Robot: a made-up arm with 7 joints.
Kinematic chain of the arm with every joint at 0, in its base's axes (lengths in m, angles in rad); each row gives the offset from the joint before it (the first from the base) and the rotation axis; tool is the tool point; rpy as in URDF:
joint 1: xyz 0 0 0.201 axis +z
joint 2: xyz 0 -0.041 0.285 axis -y
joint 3: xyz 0 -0.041 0.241 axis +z
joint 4: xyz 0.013 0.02 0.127 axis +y
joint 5: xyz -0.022 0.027 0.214 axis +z
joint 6: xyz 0 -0.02 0.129 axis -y
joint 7: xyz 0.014 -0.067 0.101 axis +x
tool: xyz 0 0 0 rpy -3.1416 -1.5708 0
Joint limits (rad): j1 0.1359..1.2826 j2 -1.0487..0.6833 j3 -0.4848..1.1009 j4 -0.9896..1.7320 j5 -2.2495..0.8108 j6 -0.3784..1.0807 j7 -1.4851..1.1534
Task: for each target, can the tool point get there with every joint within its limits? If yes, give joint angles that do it. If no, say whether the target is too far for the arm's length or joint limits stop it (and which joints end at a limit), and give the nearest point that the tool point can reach.
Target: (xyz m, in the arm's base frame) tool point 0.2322 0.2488 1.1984
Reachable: yes | joints 0.7827 -0.1996 0.6342 0.5944 -0.7499 -0.1678 0.6083
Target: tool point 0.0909 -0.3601 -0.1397
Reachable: no: joint limits stop it (at a limit: joint 1, joint 2, joint 3, joint 4, joint 5, joint 6) | nearest point 0.4196 -0.2052 0.2608 | short by 0.541 m
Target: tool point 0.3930 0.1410 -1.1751
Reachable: no: too far | nearest point 0.4074 0.1462 0.2242 | short by 1.399 m
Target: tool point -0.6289 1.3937 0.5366
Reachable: no: too far | nearest point -0.1099 0.6654 0.6208 | short by 0.898 m
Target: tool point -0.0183 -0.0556 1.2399
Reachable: yes | joints 0.3907 -0.3411 -0.2630 -0.6533 -0.1208 0.1974 -0.9964
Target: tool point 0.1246 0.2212 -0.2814
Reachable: no: joint limits stop it (at a limit: joint 2, joint 4, joint 5) | nearest point 0.2017 0.3581 0.2277 | short by 0.533 m
